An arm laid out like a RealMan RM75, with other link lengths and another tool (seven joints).
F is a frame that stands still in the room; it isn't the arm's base.
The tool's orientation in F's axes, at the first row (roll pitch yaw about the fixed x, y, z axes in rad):
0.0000, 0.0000, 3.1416
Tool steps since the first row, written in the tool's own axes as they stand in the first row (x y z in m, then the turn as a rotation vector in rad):
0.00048, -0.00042, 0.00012, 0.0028, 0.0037, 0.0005
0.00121, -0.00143, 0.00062, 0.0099, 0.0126, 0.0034
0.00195, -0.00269, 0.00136, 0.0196, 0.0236, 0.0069
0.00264, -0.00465, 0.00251, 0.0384, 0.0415, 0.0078
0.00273, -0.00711, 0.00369, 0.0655, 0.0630, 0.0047
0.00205, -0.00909, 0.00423, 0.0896, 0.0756, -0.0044
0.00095, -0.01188, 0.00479, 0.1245, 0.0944, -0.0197
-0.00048, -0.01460, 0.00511, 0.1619, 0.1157, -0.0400
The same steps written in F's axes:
-0.00048, 0.00042, 0.00012, -0.0028, -0.0037, 0.0005
-0.00121, 0.00143, 0.00062, -0.0099, -0.0126, 0.0034
-0.00195, 0.00269, 0.00136, -0.0196, -0.0236, 0.0069
-0.00264, 0.00465, 0.00251, -0.0384, -0.0415, 0.0078
-0.00273, 0.00711, 0.00369, -0.0655, -0.0630, 0.0047
-0.00205, 0.00909, 0.00423, -0.0896, -0.0756, -0.0044
-0.00095, 0.01188, 0.00479, -0.1245, -0.0944, -0.0197
0.00048, 0.01460, 0.00511, -0.1619, -0.1157, -0.0400

